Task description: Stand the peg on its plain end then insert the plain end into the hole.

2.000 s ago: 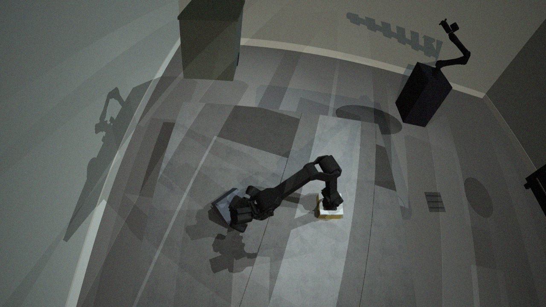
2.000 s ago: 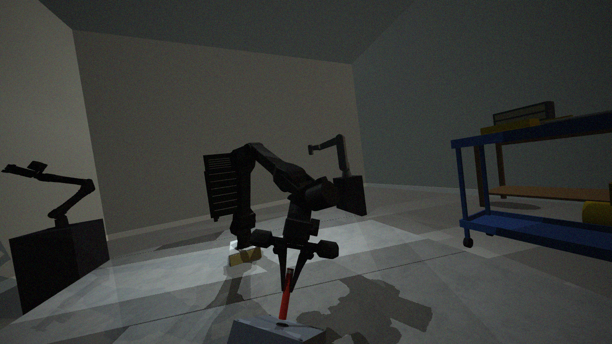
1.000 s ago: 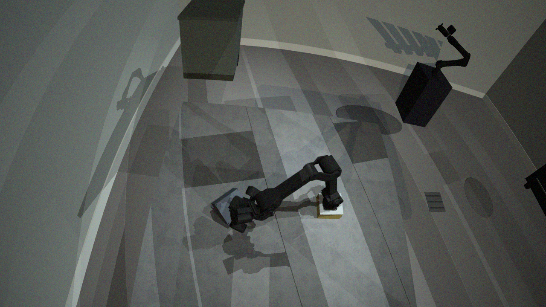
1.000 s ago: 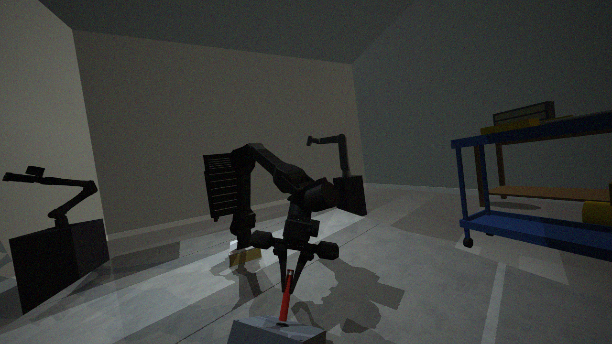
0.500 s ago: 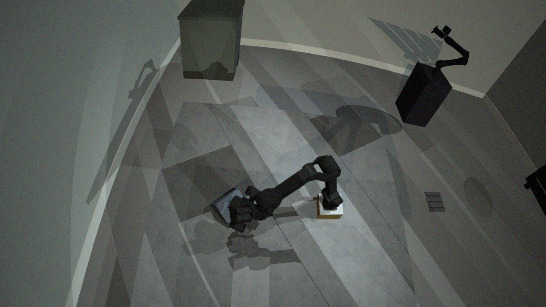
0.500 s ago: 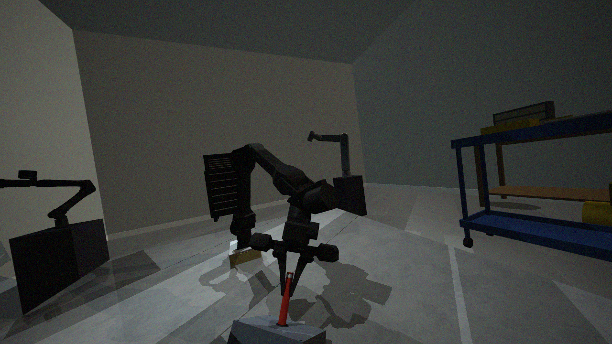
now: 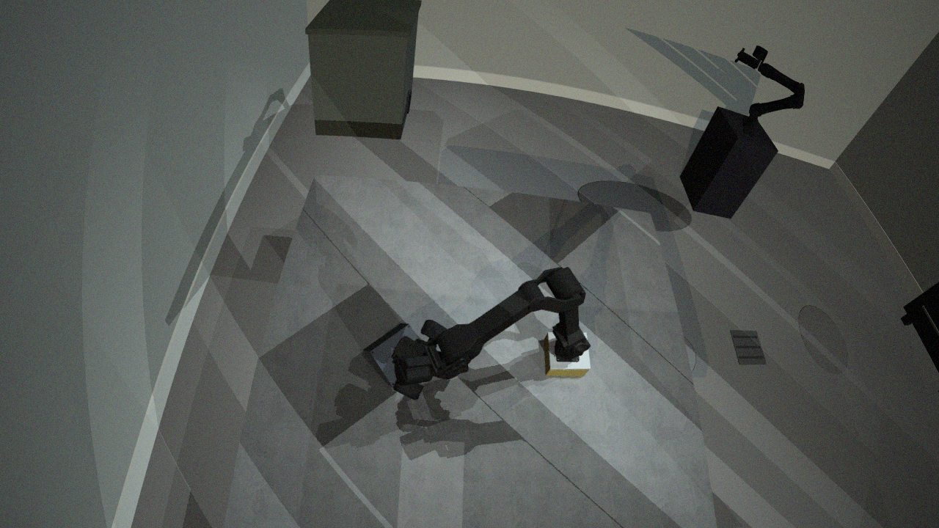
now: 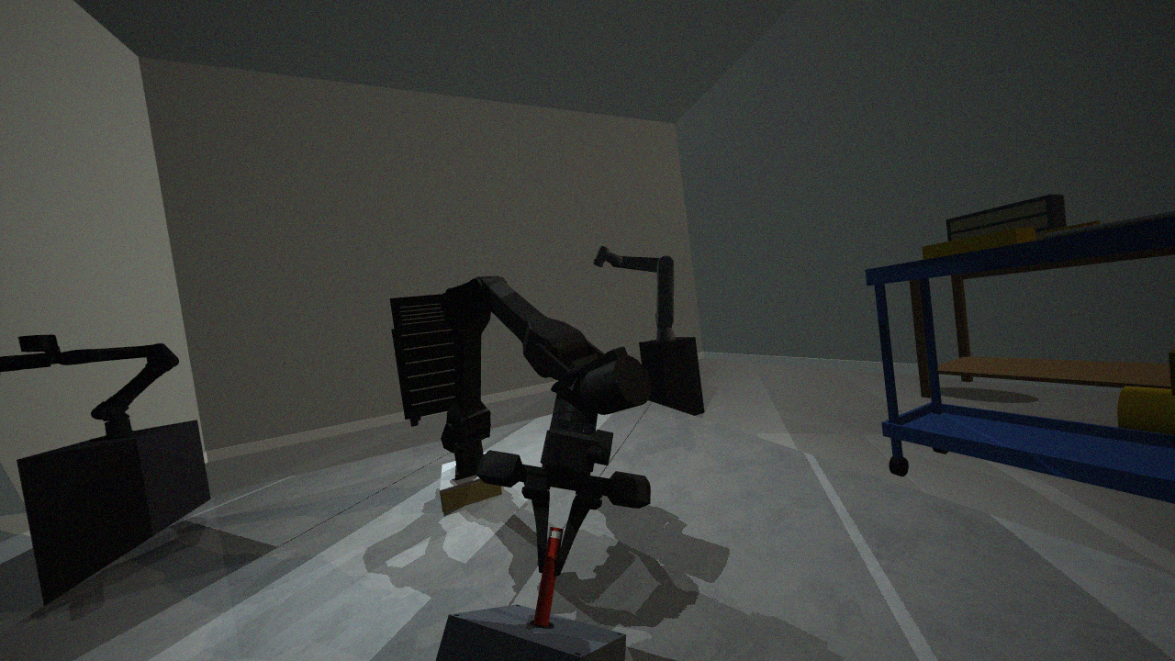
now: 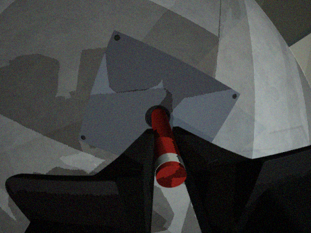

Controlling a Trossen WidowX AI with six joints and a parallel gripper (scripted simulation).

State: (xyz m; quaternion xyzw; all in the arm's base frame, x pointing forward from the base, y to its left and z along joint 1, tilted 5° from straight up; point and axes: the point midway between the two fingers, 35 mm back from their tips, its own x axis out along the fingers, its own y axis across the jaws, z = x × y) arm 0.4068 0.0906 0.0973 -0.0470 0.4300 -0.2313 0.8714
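My gripper tip is now 30 mm short of the sloped panel, 30 mm to the left of it and 50 mm above it. Also, from my gripper tip: red peg (10 mm behind, 10 mm to the left, 10 mm above).
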